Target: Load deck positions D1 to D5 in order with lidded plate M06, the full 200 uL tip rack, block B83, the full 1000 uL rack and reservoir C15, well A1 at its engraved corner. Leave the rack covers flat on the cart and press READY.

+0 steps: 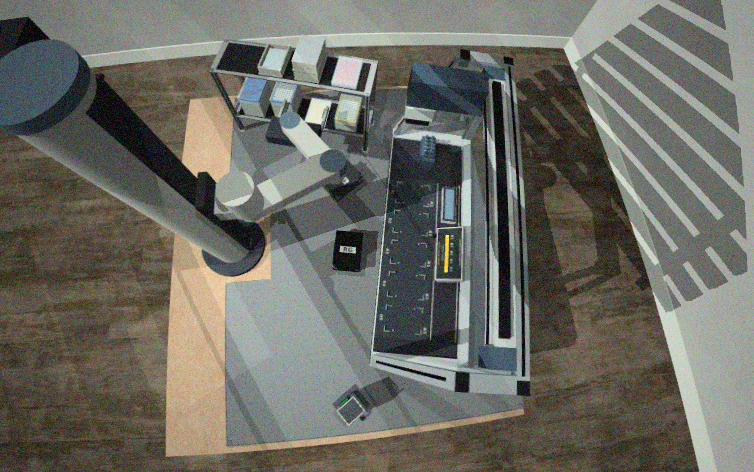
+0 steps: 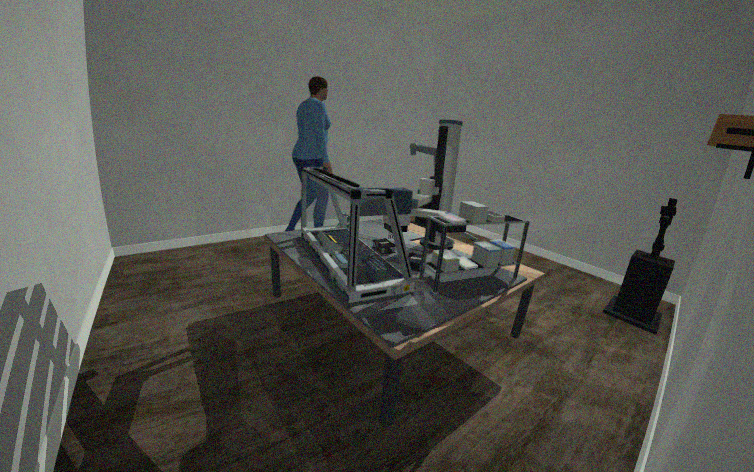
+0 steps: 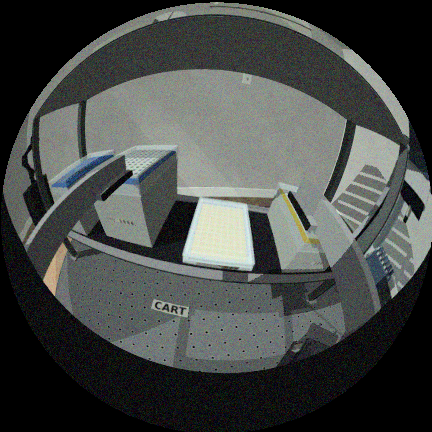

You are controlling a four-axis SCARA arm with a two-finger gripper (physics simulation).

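My gripper point(image 3: 208, 168) is open and empty, in front of the cart's lower shelf. Between its fingers, farther in, a lidded plate with pale yellow wells point(image 3: 220, 232) point(image 1: 318, 111) lies flat; its label is unreadable. A tall white rack with a blue band point(image 3: 137, 210) point(image 1: 283, 99) stands left of it, partly behind the left finger. A white rack with a yellow band point(image 3: 297, 240) point(image 1: 348, 110) stands at the right, partly behind the right finger. Another blue-topped rack point(image 3: 82, 172) point(image 1: 253, 95) is at the far left. The deck point(image 1: 408, 233) shows bare corner-marked positions.
The cart's upper shelf point(image 1: 236, 57) holds a pale tray point(image 1: 274, 59), a tall white box point(image 1: 308, 58) and a pink-topped item point(image 1: 347, 72). A black box marked RG point(image 1: 347, 250) stands beside the deck. A small screen device point(image 1: 350, 410) is at the front. A person point(image 2: 311, 130) stands behind the table.
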